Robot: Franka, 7 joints.
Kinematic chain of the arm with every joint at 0, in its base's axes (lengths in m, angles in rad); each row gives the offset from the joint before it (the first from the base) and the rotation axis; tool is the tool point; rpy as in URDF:
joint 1: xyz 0 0 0.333 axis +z
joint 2: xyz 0 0 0 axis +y
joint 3: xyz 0 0 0.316 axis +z
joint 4: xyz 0.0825 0 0 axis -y
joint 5: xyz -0.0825 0 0.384 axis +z
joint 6: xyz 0 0 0 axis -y
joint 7: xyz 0.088 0 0 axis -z
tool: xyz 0 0 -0.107 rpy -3.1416 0 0
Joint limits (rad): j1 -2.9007..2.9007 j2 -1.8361..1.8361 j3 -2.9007..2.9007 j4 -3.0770..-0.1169 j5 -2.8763..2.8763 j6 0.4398..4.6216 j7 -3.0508..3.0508
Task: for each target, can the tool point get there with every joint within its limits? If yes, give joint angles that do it. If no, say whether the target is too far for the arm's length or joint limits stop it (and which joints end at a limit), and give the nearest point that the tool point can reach.
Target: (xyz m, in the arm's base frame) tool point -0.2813 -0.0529 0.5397
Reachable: yes | joints 2.2340 -1.0056 0.4883 -2.4679 -2.2132 3.8710 -1.3207
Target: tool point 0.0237 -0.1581 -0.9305
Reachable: no: too far | nearest point 0.0332 -0.2216 -0.3575 | short by 0.577 m
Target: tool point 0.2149 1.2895 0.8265
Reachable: no: too far | nearest point 0.1319 0.7917 0.6360 | short by 0.539 m
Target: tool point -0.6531 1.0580 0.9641
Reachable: no: too far | nearest point -0.4018 0.6510 0.7213 | short by 0.536 m
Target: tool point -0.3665 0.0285 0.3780
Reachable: yes | joints -1.3518 0.7395 -2.2183 -2.7972 1.9254 1.1714 -1.1630
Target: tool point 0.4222 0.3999 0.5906
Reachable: yes | joints 1.9491 0.1197 -1.3073 -1.6383 0.4082 1.7306 1.0936
